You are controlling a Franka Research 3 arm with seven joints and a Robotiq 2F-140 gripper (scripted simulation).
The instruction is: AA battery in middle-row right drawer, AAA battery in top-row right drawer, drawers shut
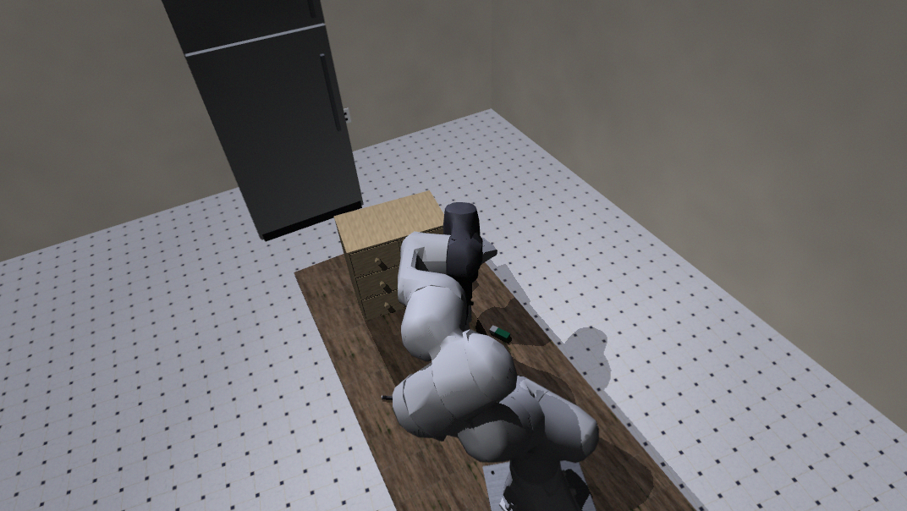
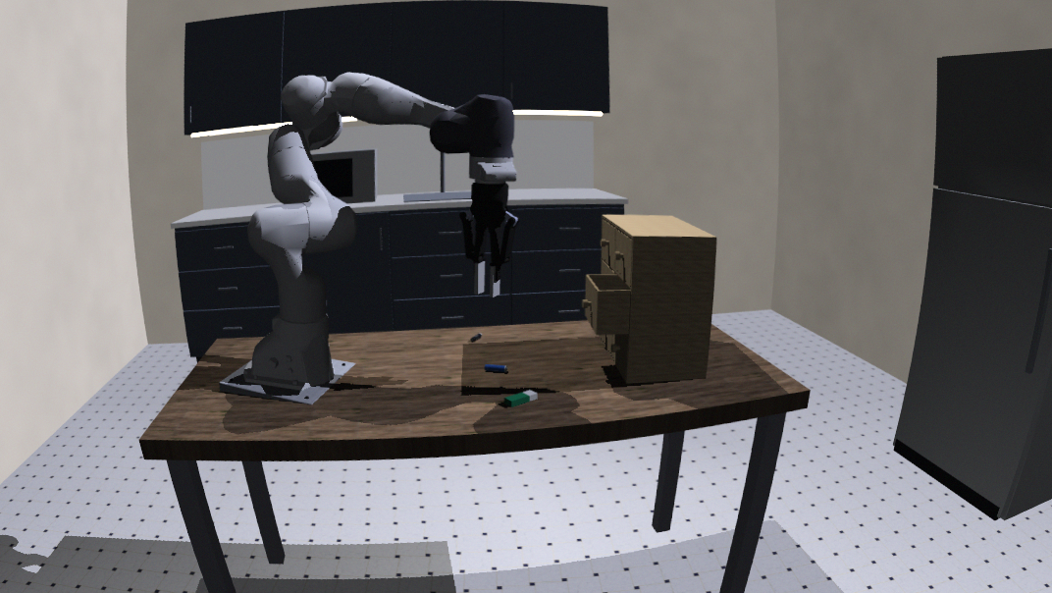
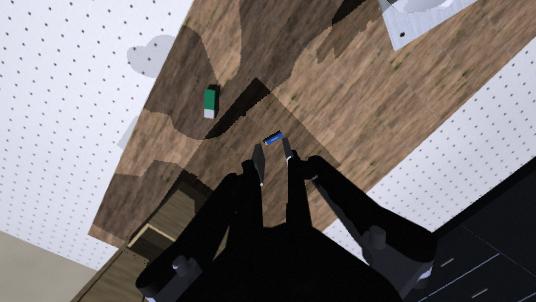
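The blue battery lies 2 cm ahead of my hand, 3 cm to the left of it and 21 cm below it. The rest, counted from my hand: dark battery: 26 cm to the left, 21 cm below.
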